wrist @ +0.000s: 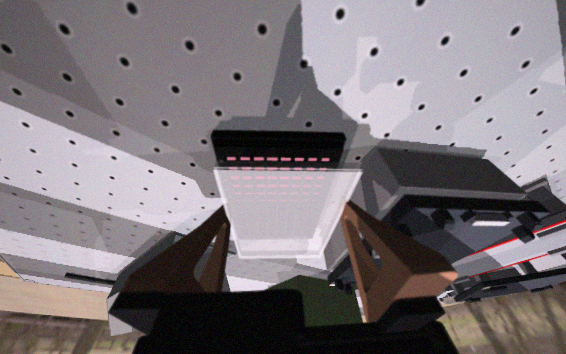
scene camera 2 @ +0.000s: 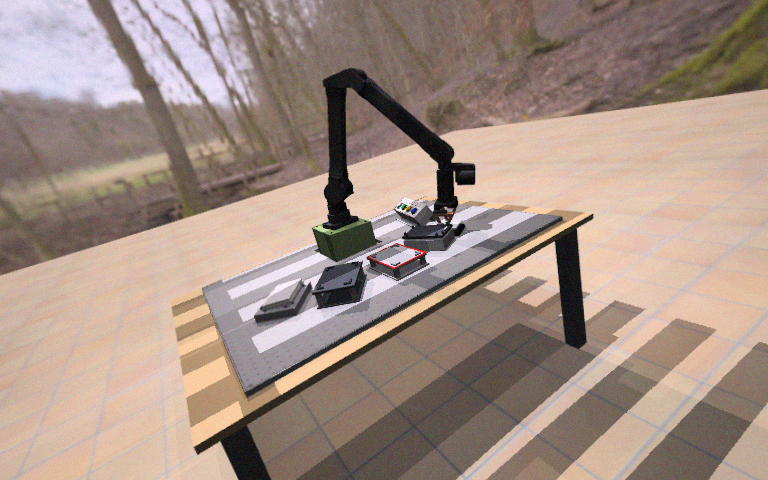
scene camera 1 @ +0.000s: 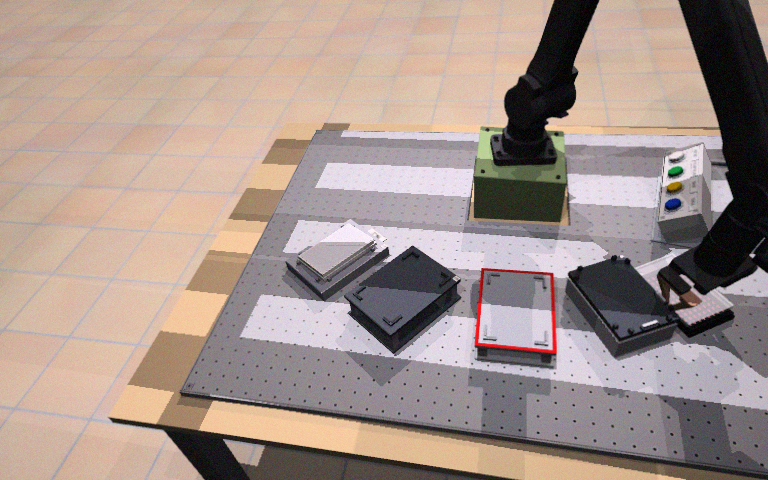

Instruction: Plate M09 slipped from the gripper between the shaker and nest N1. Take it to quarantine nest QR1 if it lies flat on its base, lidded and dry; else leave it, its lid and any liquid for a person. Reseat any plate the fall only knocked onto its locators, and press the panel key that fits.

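Frame: origin at the arm's base, x ahead, y left, z up, level; millimetres.
Seen in the pictures: gripper, fingertip midpoint: (wrist: 284, 205) (scene camera 1: 686, 297); arm's base, link origin: (scene camera 2: 340, 224) (scene camera 1: 522, 152).
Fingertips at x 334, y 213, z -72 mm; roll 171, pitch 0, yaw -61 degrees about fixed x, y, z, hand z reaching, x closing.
Note:
Pixels of each thing's top centre, then the offset from my fingertips to it. "spot": a spot on its surface instead.
- clear lid, top centre: (wrist: 283, 228) (scene camera 1: 680, 286) (scene camera 2: 441, 224) dz +10, dx -16, dy -7 mm
- black plate with pink wells, top centre: (wrist: 277, 206) (scene camera 1: 682, 294) (scene camera 2: 444, 228) dz -7, dx -12, dy +0 mm
- red-rimmed nest, top centre: (scene camera 1: 516, 305) (wrist: 499, 264) (scene camera 2: 394, 253) dz +24, dx +19, dy -274 mm
- pale plate, top centre: (scene camera 1: 336, 246) (scene camera 2: 282, 290) (wrist: 480, 301) dz +25, dx -142, dy -585 mm
- key panel, top centre: (scene camera 1: 691, 173) (scene camera 2: 410, 201) dz +62, dx -240, dy +79 mm
- black-topped unit, surface spot: (wrist: 450, 172) spot: dz +3, dx +79, dy -86 mm
- dark raised nest, top centre: (scene camera 1: 401, 284) (wrist: 521, 291) (scene camera 2: 337, 273) dz +37, dx -27, dy -459 mm
My gripper (scene camera 1: 679, 300) (scene camera 2: 445, 216) (wrist: 284, 205) is shut on a clear lid (wrist: 280, 225), which spans its two brown fingers. A black plate with pink wells (scene camera 1: 707, 323) (scene camera 2: 459, 229) (wrist: 279, 145) is just below, beside the black-topped unit; the lid hides part of its wells in the wrist view. Whether the plate touches the lid, and any liquid, I cannot tell. A red-rimmed nest (scene camera 1: 516, 308) (scene camera 2: 396, 256) holds no plate. A pale plate (scene camera 1: 339, 249) (scene camera 2: 284, 295) rests on a grey base at the left; its exact seating is unclear. The key panel (scene camera 1: 688, 192) (scene camera 2: 413, 211) has white, green, yellow and blue keys.
The black-topped unit (scene camera 1: 623, 294) (scene camera 2: 428, 233) (wrist: 450, 172) stands close to the gripper. A dark raised nest (scene camera 1: 403, 294) (scene camera 2: 339, 280) stands between the pale plate's base and the red-rimmed nest. The green arm base (scene camera 1: 518, 195) (scene camera 2: 345, 240) is behind them.

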